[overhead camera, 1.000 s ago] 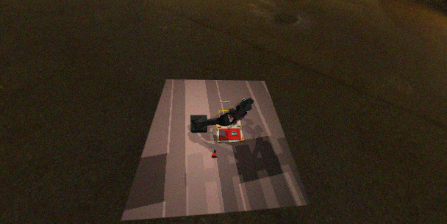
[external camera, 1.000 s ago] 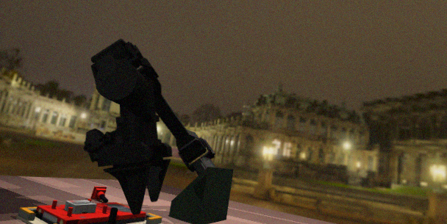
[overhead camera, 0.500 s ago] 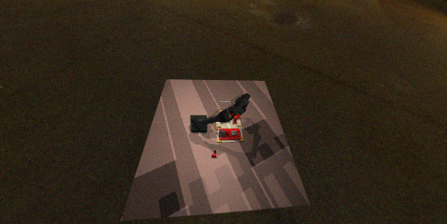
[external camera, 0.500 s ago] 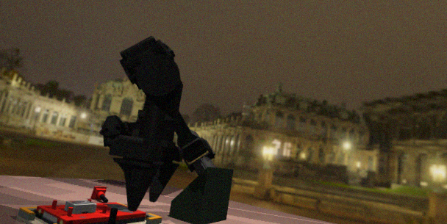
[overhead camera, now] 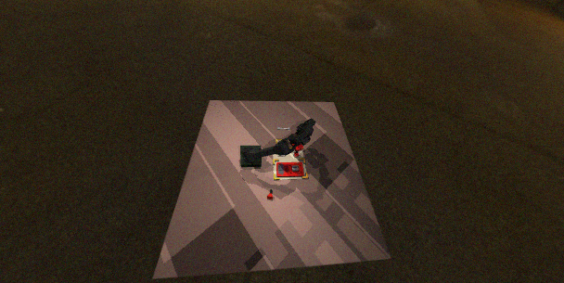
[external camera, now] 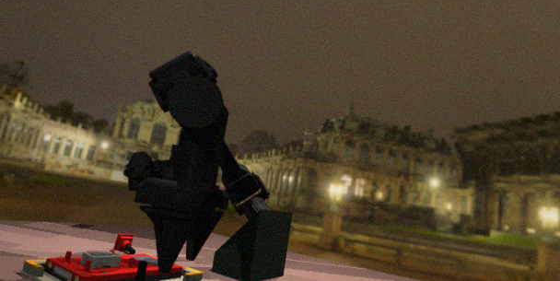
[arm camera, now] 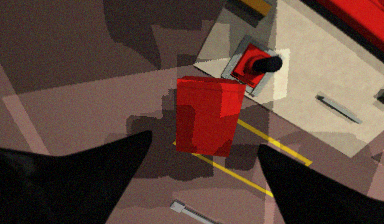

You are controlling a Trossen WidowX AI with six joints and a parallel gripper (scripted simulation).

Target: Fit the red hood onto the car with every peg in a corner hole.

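My gripper tip is 50 mm above the red hood. From my gripper tip the other things lie so: small grey tool (190 mm to the left, 100 mm behind, 70 mm below); then grey engine block (200 mm to the right, 50 mm below, 40 mm behind).
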